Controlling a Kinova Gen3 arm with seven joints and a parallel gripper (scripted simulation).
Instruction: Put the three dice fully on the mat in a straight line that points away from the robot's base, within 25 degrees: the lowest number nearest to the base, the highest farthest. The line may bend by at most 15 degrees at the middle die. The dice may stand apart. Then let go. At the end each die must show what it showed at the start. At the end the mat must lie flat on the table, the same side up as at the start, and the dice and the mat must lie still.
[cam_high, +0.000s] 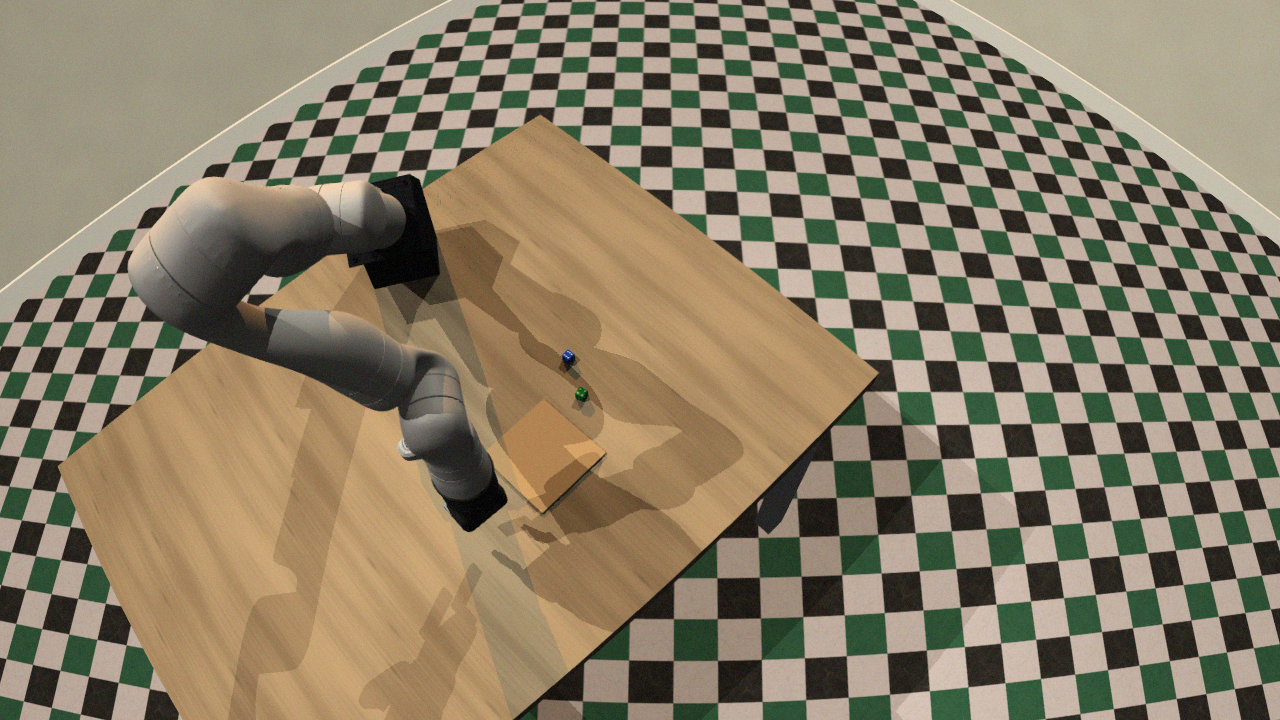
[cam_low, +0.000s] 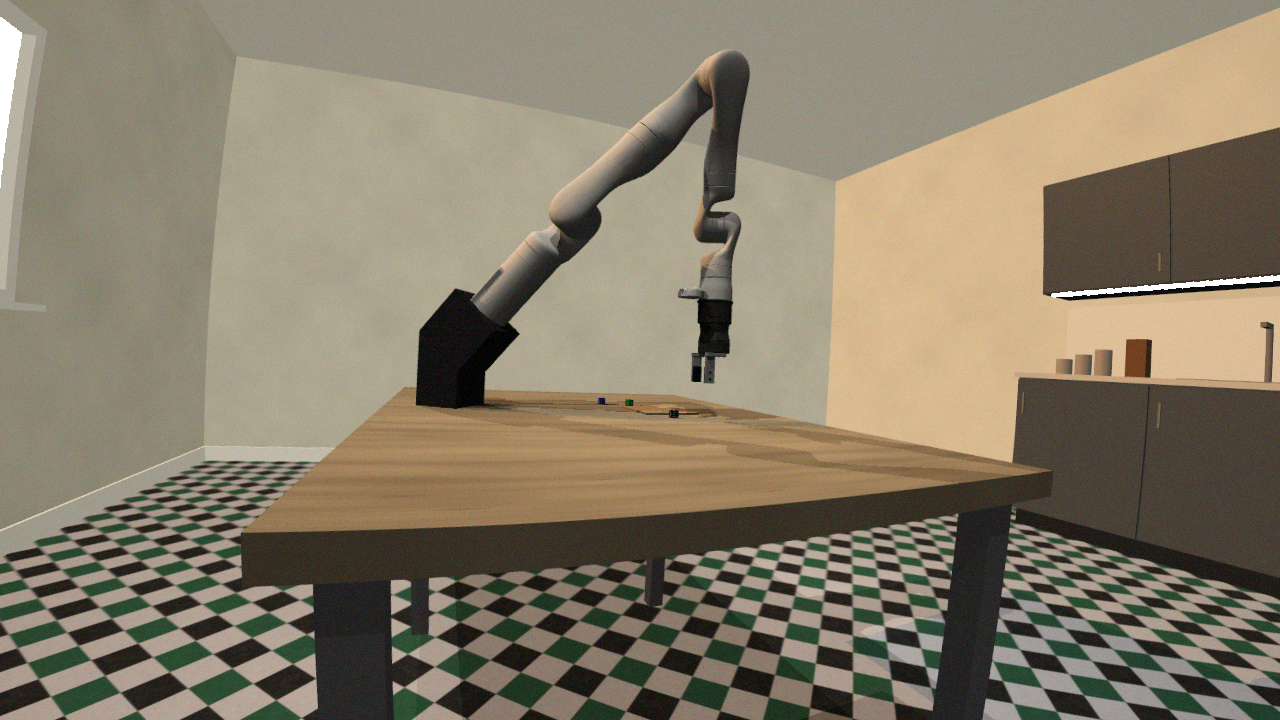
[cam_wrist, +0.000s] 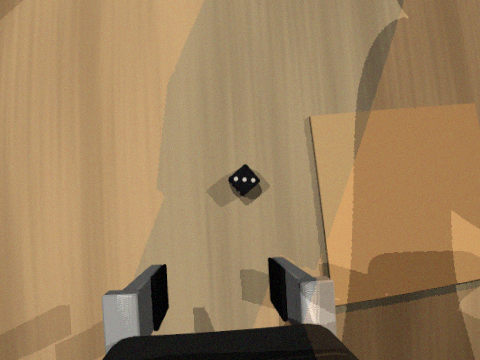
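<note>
My gripper is now 4 cm past the orange mat, 15 cm to the right of it and 10 cm above it. From my hand the other things lie so: green die: 7 cm behind, 26 cm to the left, 9 cm below; blue die: 14 cm behind, 29 cm to the left, 9 cm below; black die: 6 cm behind, 2 cm to the left, 9 cm below.
</note>
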